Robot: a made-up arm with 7 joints. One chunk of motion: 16 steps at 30 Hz.
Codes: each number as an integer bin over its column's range. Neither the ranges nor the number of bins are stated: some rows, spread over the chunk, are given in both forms.
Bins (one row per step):
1: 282 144 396 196 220 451 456
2: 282 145 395 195 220 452 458
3: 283 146 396 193 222 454 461
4: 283 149 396 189 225 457 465
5: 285 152 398 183 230 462 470
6: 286 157 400 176 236 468 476
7: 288 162 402 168 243 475 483
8: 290 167 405 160 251 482 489
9: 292 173 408 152 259 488 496
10: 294 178 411 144 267 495 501
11: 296 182 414 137 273 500 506
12: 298 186 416 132 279 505 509
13: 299 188 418 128 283 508 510
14: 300 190 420 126 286 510 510
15: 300 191 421 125 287 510 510
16: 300 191 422 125 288 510 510
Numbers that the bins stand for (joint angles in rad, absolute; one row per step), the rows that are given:
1: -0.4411 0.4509 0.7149 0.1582 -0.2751 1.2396 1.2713
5: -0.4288 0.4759 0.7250 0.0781 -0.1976 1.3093 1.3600
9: -0.4000 0.5417 0.7759 -0.1130 0.0271 1.4742 1.5249
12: -0.3753 0.5824 0.8166 -0.2363 0.1821 1.5820 1.6073
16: -0.3671 0.5980 0.8472 -0.2795 0.2519 1.6137 1.6137
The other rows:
2: -0.4411 0.4540 0.7098 0.1521 -0.2751 1.2459 1.2840
3: -0.4370 0.4571 0.7149 0.1397 -0.2596 1.2586 1.3030
4: -0.4370 0.4665 0.7149 0.1151 -0.2364 1.2776 1.3283
6: -0.4247 0.4916 0.7352 0.0349 -0.1511 1.3474 1.3981
7: -0.4164 0.5072 0.7454 -0.0144 -0.0969 1.3917 1.4425
8: -0.4082 0.5229 0.7607 -0.0637 -0.0349 1.4361 1.4805
10: -0.3918 0.5573 0.7912 -0.1623 0.0891 1.5186 1.5566
11: -0.3836 0.5699 0.8065 -0.2055 0.1356 1.5503 1.5883
13: -0.3712 0.5886 0.8268 -0.2610 0.2131 1.6010 1.6137
14: -0.3671 0.5949 0.8370 -0.2733 0.2364 1.6137 1.6137
15: -0.3671 0.5980 0.8421 -0.2795 0.2441 1.6137 1.6137

